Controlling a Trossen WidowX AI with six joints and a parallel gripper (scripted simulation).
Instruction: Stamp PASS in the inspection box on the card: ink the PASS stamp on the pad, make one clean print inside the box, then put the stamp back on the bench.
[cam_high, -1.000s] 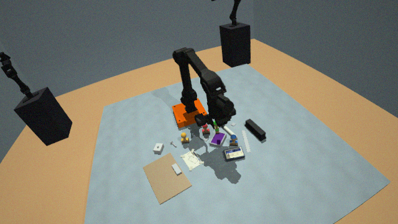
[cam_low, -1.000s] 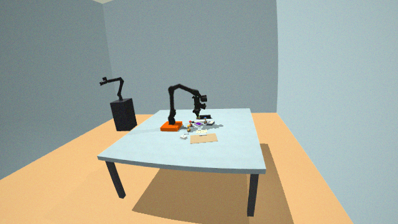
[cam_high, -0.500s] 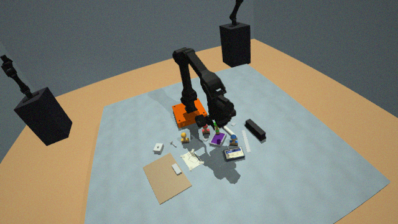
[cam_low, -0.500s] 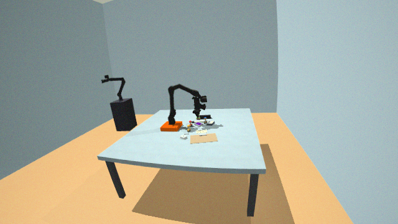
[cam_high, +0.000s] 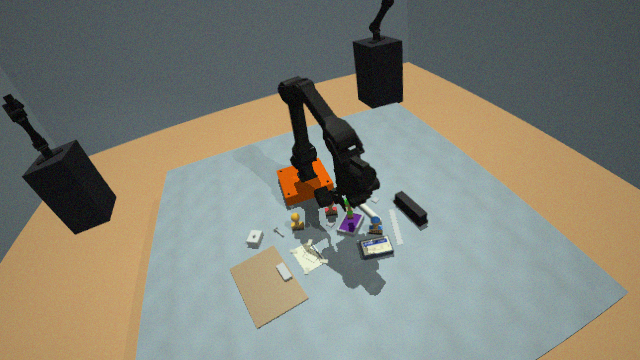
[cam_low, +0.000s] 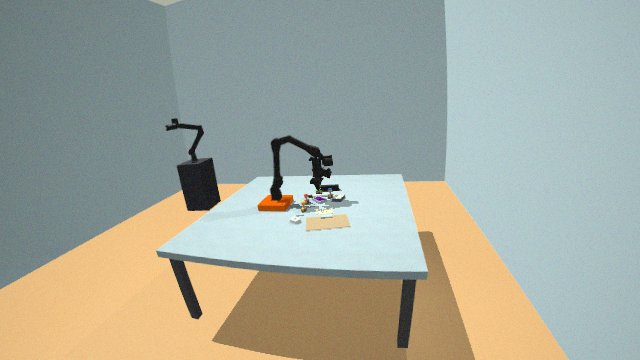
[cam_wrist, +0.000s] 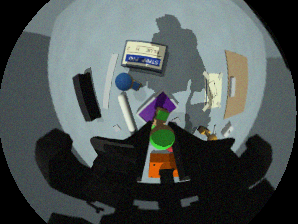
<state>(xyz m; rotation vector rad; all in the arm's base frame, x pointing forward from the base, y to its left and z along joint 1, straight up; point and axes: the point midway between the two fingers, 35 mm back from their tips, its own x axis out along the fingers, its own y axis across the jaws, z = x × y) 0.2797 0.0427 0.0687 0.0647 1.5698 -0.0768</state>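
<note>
My gripper tip is now 70 mm above the purple ink pad. The rest, counted from my gripper tip: blue stamp 70 mm ahead, 50 mm to the left, 50 mm below; green stamp right at my gripper tip; red-knobbed stamp 80 mm behind, 30 mm to the right, 60 mm below.
</note>
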